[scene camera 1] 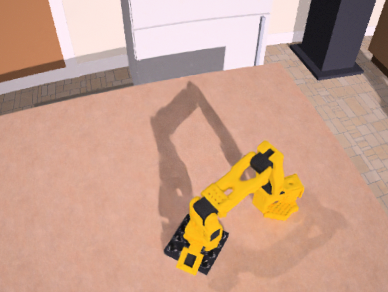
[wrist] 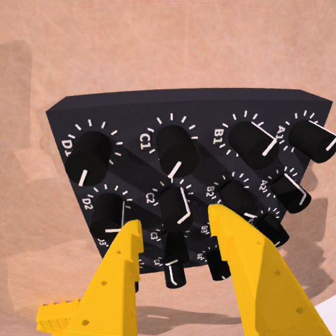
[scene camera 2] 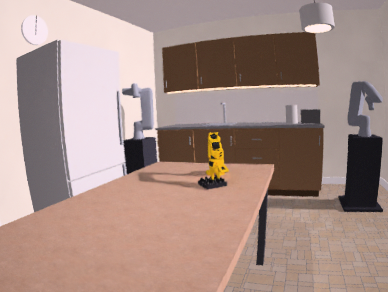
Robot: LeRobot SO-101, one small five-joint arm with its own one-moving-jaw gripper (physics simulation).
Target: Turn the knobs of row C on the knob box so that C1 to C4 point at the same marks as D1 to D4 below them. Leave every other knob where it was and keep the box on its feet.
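Seen in the pictures: hand, its tool point: (scene camera 1: 205, 248) (scene camera 2: 218, 177); arm's base, origin of its link: (scene camera 1: 268, 203) (scene camera 2: 214, 174).
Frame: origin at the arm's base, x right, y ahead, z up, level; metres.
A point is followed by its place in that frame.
The black knob box (scene camera 1: 172, 246) {x -0.060, y 0.258, z 0.038 m} (scene camera 2: 212, 184) {x -0.076, y 0.256, z 0.023 m} (wrist: 200, 107) lies flat on the table. In the wrist view, the line on C1 (wrist: 176, 147) points down-left, while D1 (wrist: 90, 155) points down, slightly left. C2 (wrist: 173, 205) points up-right; D2 (wrist: 107, 212) points right. C3 (wrist: 175, 245) and C4 (wrist: 175, 277) overlap in view; C4 seems to point up-left, and C3's direction is unclear. D3 and D4 are mostly hidden behind the left jaw. My gripper (wrist: 174, 216) is open and empty over the box, jaws apart on either side of the C column in view.
The B knobs (wrist: 252, 145) stand right of the C knobs, and the A knobs (wrist: 312, 141) are farther right. The right jaw partly covers the B side. The box rests on the brown table (scene camera 1: 75, 200) {x 0.139, y 0.465, z 0.000 m} (scene camera 2: 125, 235) {x 0.035, y 0.801, z 0.000 m}, with the arm's base (scene camera 1: 277, 202) {x -0.012, y -0.015, z 0.018 m} nearby.
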